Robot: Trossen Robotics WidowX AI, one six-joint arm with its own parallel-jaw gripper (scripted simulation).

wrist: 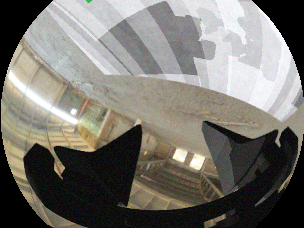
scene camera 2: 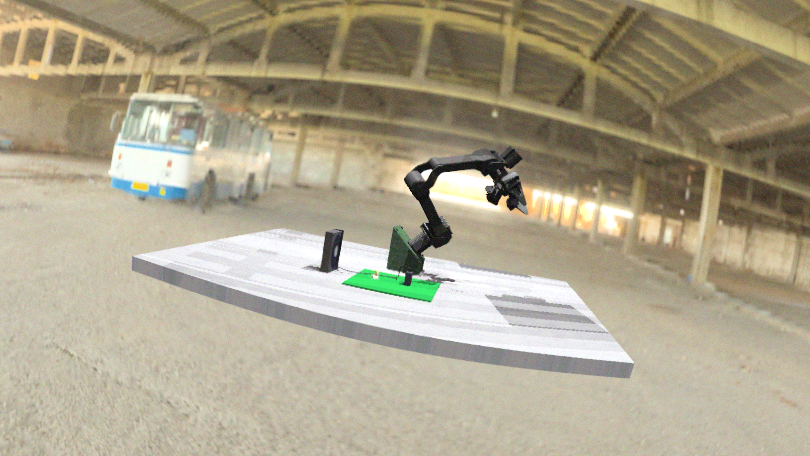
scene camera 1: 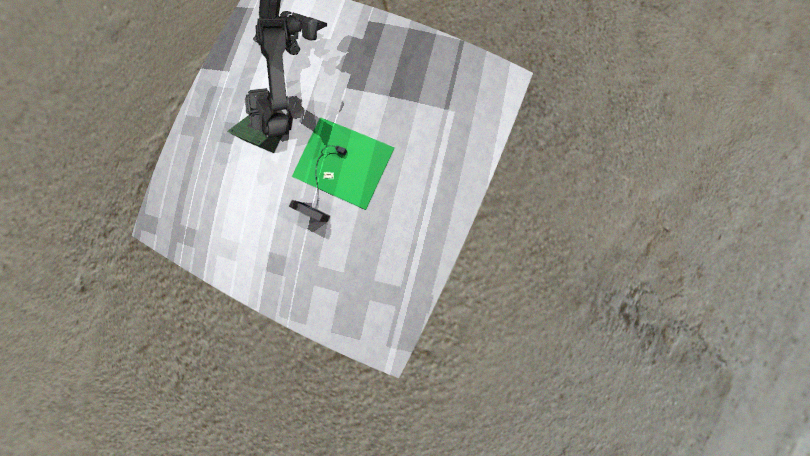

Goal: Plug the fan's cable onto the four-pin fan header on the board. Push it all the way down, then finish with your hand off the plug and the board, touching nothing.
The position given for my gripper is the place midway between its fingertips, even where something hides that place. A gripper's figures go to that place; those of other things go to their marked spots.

Labels:
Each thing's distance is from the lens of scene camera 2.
my gripper [scene camera 2: 526,209]: 1.86 m
green circuit board [scene camera 2: 422,290]: 1.66 m

